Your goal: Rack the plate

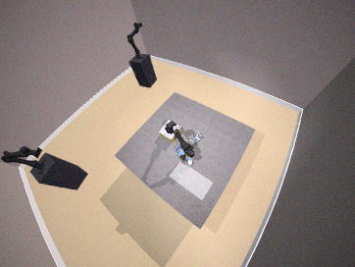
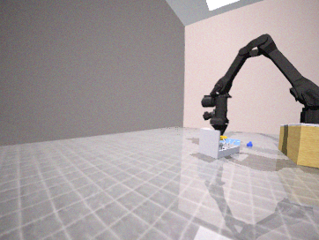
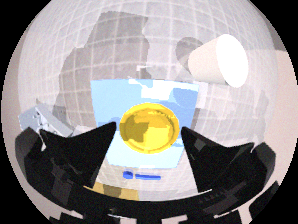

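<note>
My gripper tip is 22 cm to the right of the dish rack and 1 cm below it. Round my gripper tip: plate (right at my gripper tip); then white cup (8 cm to the right, 7 cm ahead, 1 cm above); then blue spoon (13 cm behind, 4 cm to the left, 1 cm below).
</note>
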